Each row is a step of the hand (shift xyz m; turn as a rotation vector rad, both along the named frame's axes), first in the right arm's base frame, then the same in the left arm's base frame.
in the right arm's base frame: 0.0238 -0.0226 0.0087 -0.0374 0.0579 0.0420
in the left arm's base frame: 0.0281 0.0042 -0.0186 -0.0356 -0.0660 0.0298
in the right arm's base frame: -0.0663 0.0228 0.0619 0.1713 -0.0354 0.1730
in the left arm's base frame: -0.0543 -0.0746 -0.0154 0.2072 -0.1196 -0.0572
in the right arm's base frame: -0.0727 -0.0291 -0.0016 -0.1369 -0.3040 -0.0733
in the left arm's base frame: -0.0664 0.0025 -0.0414 -0.1040 0.1657 -0.2797
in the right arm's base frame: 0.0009 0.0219 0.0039 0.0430 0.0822 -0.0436
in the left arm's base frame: -0.0015 -0.0119 0.0187 0.0205 0.0138 0.0995
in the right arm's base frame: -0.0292 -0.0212 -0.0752 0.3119 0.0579 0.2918
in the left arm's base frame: -0.0411 0.0726 0.0012 0.3548 -0.2442 0.0154
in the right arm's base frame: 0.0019 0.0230 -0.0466 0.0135 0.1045 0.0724
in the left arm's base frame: -0.0113 0.0337 0.0379 0.0133 -0.1047 0.0722
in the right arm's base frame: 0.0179 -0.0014 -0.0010 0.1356 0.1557 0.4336
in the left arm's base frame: 0.0173 0.0040 0.0029 0.2002 -0.4362 0.0163
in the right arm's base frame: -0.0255 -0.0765 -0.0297 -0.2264 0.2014 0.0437
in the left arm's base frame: -0.0199 0.0532 -0.0645 -0.2387 -0.1500 0.1194
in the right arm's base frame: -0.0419 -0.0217 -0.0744 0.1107 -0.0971 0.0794
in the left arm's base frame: -0.0531 0.0703 -0.0022 0.1378 -0.0189 -0.0930
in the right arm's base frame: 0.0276 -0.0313 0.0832 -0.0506 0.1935 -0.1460
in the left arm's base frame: 0.0488 -0.0597 -0.0522 -0.1076 0.0505 0.2172
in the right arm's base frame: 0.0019 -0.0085 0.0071 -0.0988 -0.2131 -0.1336
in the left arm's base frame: 0.0046 -0.0029 -0.0099 -0.0930 0.1906 -0.1674
